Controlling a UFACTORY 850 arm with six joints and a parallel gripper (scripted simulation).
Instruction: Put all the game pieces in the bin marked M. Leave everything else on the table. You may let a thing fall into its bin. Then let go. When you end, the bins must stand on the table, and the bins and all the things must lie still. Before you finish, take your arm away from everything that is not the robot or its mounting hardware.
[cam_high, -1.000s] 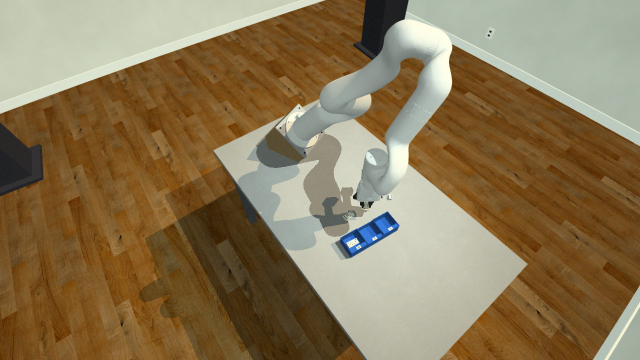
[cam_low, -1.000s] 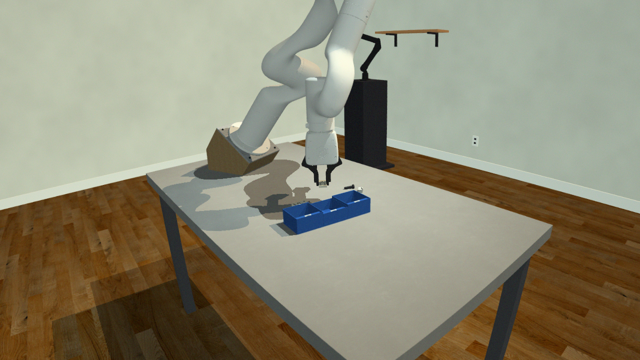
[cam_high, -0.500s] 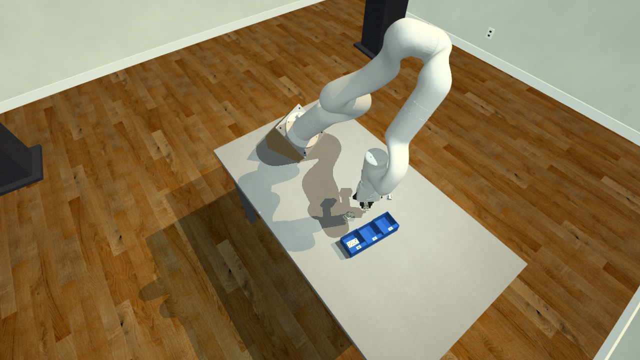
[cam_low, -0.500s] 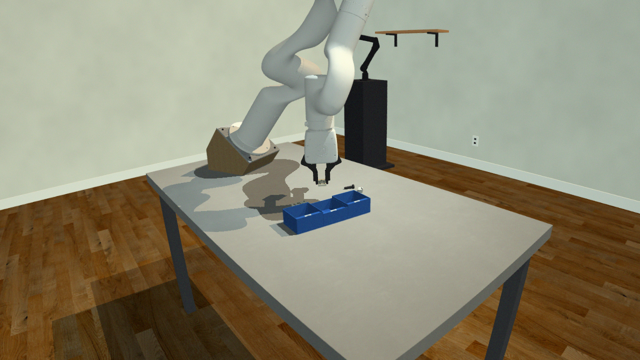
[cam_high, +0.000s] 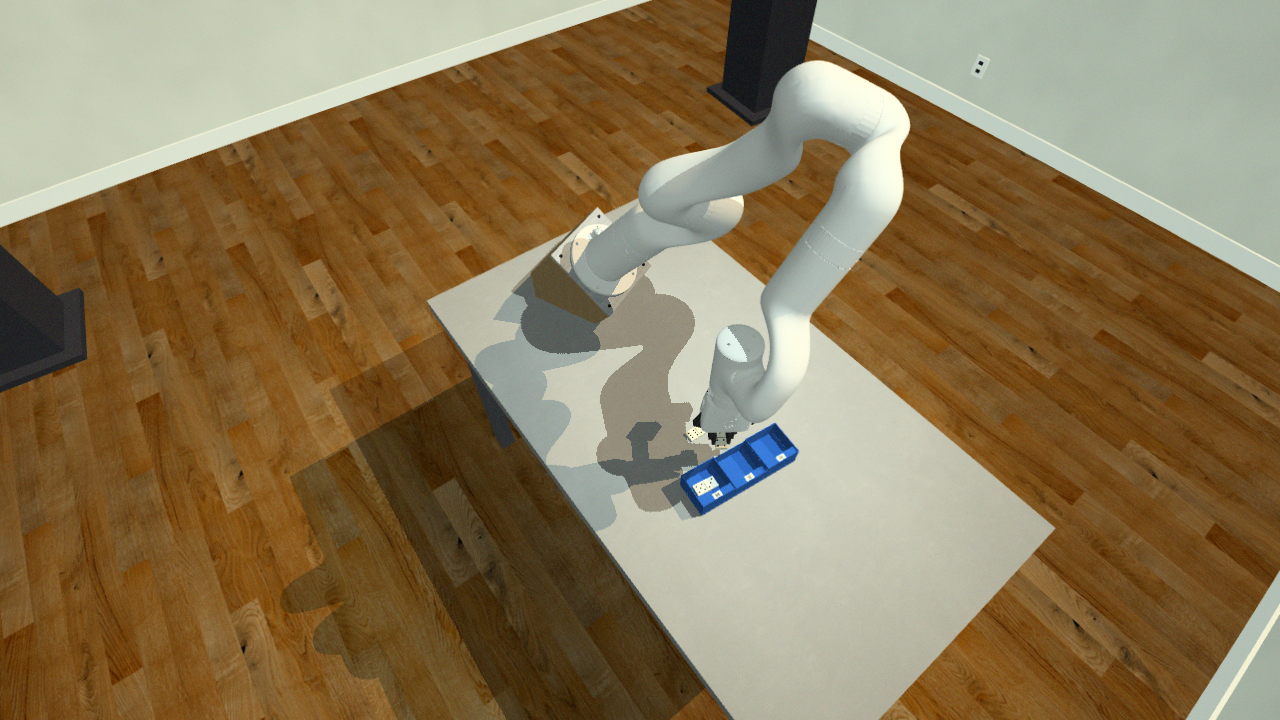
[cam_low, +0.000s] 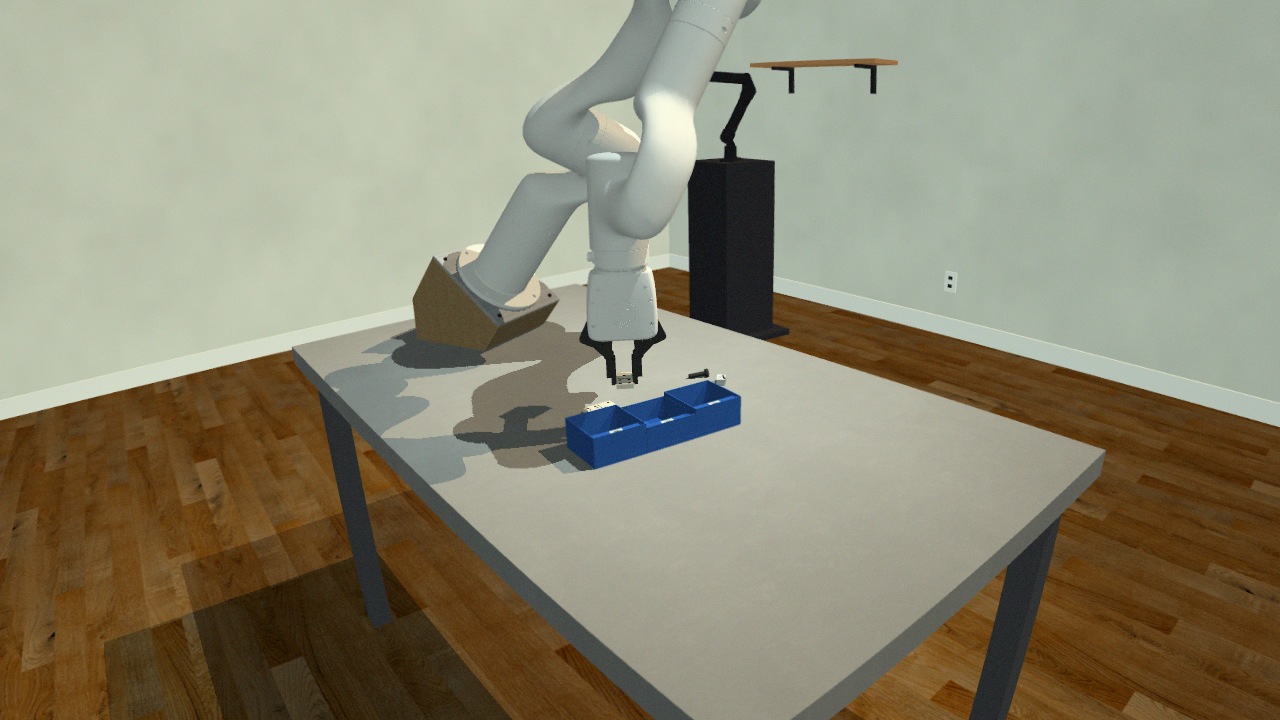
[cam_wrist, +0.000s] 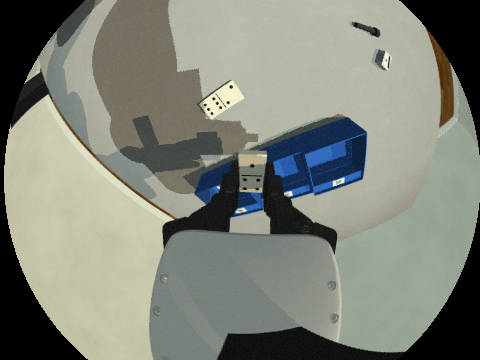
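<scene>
Right now the white domino is 8 cm below my hand, 7 cm to the right of it and 5 cm ahead of it. Also, from my hand: blue three-part bin (7 cm below, 6 cm ahead, 1 cm to the left); then white part (22 cm to the left, 8 cm below, 5 cm behind); then black bolt (21 cm to the left, 9 cm behind, 8 cm below).
</scene>
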